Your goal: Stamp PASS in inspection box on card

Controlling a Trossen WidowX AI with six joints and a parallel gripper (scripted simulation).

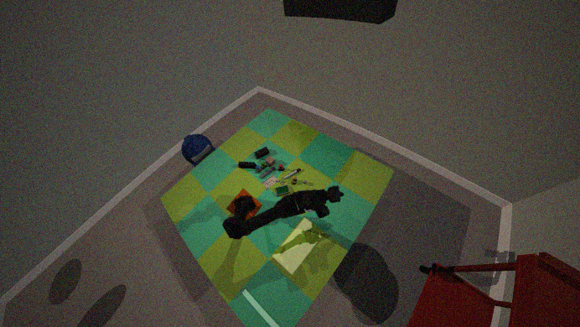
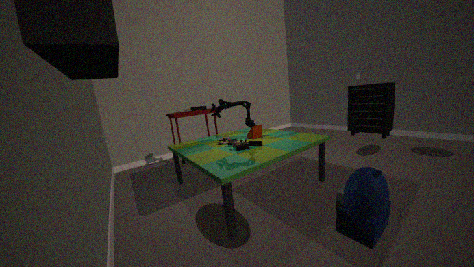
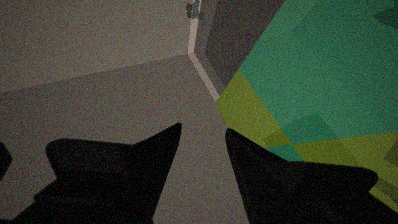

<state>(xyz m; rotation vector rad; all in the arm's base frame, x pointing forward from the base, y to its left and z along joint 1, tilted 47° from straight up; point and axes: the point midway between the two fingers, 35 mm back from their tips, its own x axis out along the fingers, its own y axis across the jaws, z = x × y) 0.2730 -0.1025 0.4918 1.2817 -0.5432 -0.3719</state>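
My gripper tip is 50 mm past the green stamp, 600 mm to the right of it and 290 mm above it. The rest, counted from my gripper tip: thin strip 100 mm behind, 170 mm to the left, 310 mm below; stamp pad 20 mm behind, 210 mm to the left, 300 mm below; grey block 90 mm behind, 250 mm to the left, 290 mm below.
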